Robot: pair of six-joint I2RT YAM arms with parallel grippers.
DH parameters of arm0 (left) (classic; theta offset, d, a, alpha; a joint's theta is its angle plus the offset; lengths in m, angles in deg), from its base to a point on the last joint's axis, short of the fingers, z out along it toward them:
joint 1: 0 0.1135 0.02 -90
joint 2: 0 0 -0.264 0
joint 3: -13.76 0 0.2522 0
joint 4: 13.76 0 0.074 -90
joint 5: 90 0 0 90
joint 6: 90 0.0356 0 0
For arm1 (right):
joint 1: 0 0.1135 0.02 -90
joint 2: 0 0 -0.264 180
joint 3: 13.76 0 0.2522 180
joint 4: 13.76 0 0.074 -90
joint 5: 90 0 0 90
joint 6: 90 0.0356 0 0
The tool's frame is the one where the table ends.
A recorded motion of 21 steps. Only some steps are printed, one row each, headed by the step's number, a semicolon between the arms.
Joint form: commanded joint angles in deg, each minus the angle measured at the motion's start. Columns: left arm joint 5, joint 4, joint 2, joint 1, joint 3, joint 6; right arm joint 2, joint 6, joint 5, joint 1, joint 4, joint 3.
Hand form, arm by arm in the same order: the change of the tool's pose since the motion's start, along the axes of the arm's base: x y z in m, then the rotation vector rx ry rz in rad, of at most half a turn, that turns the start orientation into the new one. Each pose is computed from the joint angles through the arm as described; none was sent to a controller.
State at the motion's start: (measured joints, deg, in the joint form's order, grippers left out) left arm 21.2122 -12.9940 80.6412 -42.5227 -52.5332 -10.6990; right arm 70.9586 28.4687 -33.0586 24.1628 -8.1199 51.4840
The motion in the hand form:
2: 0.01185 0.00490 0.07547 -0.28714 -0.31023 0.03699; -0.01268 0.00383 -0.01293 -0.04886 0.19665 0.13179
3: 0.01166 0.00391 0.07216 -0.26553 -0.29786 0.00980; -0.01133 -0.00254 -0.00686 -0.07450 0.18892 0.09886
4: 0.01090 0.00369 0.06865 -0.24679 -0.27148 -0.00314; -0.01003 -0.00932 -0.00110 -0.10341 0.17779 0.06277
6: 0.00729 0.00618 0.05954 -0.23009 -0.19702 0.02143; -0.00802 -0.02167 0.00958 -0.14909 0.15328 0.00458
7: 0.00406 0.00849 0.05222 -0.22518 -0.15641 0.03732; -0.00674 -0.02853 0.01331 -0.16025 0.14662 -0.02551
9: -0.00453 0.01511 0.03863 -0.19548 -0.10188 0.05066; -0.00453 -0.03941 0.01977 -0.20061 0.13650 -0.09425
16: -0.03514 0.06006 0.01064 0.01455 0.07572 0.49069; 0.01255 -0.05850 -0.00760 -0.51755 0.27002 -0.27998
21: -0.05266 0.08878 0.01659 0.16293 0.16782 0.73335; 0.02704 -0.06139 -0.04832 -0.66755 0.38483 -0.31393
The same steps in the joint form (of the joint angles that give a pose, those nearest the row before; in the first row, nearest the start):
2: -0.12 -17.32 -0.66 2.00 -6.44 -0.58; -0.41 0.23 -6.80 1.09 12.71 1.02
3: 1.41 -15.86 -0.56 2.01 -6.44 0.01; -0.86 -1.54 -5.65 -0.11 16.01 2.61
4: 2.12 -14.08 -0.70 1.96 -6.29 -0.11; -1.27 -3.50 -4.28 -1.38 19.15 4.15
6: 0.74 -11.74 -1.74 1.74 -4.62 -2.44; -1.90 -6.79 -2.29 -3.75 23.89 6.79
7: -0.12 -11.27 -2.54 1.59 -2.90 -3.96; -2.20 -7.64 -1.68 -5.15 25.24 7.57
9: -0.85 -9.38 -4.77 1.40 0.58 -4.94; -2.45 -9.65 1.02 -7.22 28.42 9.39
16: -25.32 11.46 -16.97 1.13 7.87 -9.79; 3.12 -19.08 16.08 -10.27 42.54 12.88
21: -37.74 30.98 -22.76 1.73 5.11 -14.13; 8.91 -21.53 22.05 -10.80 44.07 10.84

